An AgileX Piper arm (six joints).
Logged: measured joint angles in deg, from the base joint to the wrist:
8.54 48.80 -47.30 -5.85 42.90 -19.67
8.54 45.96 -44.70 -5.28 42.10 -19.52
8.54 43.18 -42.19 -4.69 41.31 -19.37
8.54 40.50 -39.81 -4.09 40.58 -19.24
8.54 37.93 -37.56 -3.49 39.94 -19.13
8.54 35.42 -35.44 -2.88 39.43 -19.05
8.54 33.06 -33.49 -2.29 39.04 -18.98
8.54 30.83 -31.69 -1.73 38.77 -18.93
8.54 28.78 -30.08 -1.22 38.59 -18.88
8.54 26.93 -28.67 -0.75 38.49 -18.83
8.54 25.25 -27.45 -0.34 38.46 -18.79
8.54 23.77 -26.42 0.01 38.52 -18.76
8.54 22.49 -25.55 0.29 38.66 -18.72
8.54 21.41 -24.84 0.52 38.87 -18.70
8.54 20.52 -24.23 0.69 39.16 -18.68
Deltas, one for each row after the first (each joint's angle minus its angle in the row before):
0.00 -2.84 2.60 0.57 -0.80 0.15
0.00 -2.78 2.51 0.59 -0.79 0.15
0.00 -2.68 2.38 0.60 -0.73 0.13
0.00 -2.57 2.25 0.60 -0.64 0.11
0.00 -2.51 2.12 0.61 -0.51 0.08
0.00 -2.36 1.95 0.59 -0.39 0.07
0.00 -2.23 1.80 0.56 -0.27 0.05
0.00 -2.05 1.61 0.51 -0.18 0.05
0.00 -1.85 1.41 0.47 -0.10 0.05
0.00 -1.68 1.22 0.41 -0.03 0.04
0.00 -1.48 1.03 0.35 0.06 0.03
0.00 -1.28 0.87 0.28 0.14 0.04
0.00 -1.08 0.71 0.23 0.21 0.02
0.00 -0.89 0.61 0.17 0.29 0.02

